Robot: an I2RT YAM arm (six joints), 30 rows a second.
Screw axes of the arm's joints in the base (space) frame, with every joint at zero. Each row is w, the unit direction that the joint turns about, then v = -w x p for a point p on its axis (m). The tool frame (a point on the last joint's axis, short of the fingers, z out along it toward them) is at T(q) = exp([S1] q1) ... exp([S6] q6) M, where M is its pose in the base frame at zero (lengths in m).
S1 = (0, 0, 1, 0, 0, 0)
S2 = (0, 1, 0, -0.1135, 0, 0.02)
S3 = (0, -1, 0, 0.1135, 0, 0.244)
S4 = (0, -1, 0, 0.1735, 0, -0.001)
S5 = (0, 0, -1, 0, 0.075, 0)
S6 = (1, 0, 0, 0, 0.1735, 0)
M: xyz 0.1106 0 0.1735 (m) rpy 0 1.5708 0 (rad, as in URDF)
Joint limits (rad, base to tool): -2.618..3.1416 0..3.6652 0..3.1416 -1.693..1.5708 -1.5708..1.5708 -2.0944..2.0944
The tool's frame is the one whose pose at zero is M.
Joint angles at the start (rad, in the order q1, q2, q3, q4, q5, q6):
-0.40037 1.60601 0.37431 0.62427 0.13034 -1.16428
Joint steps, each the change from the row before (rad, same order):
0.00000 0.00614 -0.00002 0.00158 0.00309 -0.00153
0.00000 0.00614 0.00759 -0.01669 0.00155 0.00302
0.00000 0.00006 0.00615 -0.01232 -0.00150 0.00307
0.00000 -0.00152 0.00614 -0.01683 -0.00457 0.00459
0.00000 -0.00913 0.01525 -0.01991 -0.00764 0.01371
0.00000 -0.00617 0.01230 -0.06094 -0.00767 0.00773
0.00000 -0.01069 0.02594 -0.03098 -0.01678 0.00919
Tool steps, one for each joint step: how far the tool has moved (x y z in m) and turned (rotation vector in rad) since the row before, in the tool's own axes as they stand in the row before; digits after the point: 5 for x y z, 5 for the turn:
0.00043 0.00098 0.00077 -0.00295 0.00463 -0.00213
0.00005 0.00047 0.00148 -0.01326 0.00740 0.00098
-0.00042 -0.00065 0.00056 -0.00626 0.00108 0.00224
-0.00042 -0.00046 0.00033 -0.01016 -0.00053 0.00339
-0.00225 -0.00442 -0.00001 0.00091 -0.00879 0.01427
0.00023 0.00114 -0.00002 -0.04150 0.01075 0.00275
-0.00387 -0.00688 -0.00004 -0.00209 -0.01757 0.00978

